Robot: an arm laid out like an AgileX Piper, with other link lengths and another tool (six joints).
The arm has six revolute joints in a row. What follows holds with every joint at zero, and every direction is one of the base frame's.
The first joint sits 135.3 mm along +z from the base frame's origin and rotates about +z.
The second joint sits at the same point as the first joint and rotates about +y.
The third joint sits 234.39 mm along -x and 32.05 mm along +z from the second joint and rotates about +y.
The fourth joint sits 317.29 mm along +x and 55.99 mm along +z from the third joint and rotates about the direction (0.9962, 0, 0.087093).
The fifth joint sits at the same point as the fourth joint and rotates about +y.
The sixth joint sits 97 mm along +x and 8.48 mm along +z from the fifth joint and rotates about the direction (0.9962, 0, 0.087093).
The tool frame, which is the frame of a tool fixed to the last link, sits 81.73 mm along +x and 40 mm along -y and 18.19 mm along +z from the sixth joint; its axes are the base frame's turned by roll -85.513, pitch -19.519 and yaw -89.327 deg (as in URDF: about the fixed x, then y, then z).
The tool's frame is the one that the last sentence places.
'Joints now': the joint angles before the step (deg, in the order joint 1, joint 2, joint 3, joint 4, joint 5, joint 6). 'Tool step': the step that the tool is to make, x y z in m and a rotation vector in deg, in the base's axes. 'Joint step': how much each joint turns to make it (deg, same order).
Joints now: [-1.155, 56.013, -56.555, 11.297, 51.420, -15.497]
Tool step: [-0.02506, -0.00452, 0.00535, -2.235, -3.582, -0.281]
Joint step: [0.001, -8.273, 5.921, -2.016, -1.259, -0.259]
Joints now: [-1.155, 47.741, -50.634, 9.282, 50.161, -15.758]
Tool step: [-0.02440, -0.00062, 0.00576, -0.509, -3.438, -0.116]
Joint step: [0.000, -8.111, 4.922, -0.453, -0.262, 0.001]
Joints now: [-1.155, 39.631, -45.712, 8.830, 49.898, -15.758]
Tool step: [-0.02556, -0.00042, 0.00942, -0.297, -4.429, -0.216]
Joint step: [0.002, -8.850, 4.390, -0.392, 0.000, 0.217]
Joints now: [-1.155, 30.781, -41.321, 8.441, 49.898, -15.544]
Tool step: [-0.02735, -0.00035, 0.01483, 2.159, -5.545, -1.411]
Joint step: [-0.003, -9.167, 3.159, -0.064, 0.201, 2.751]
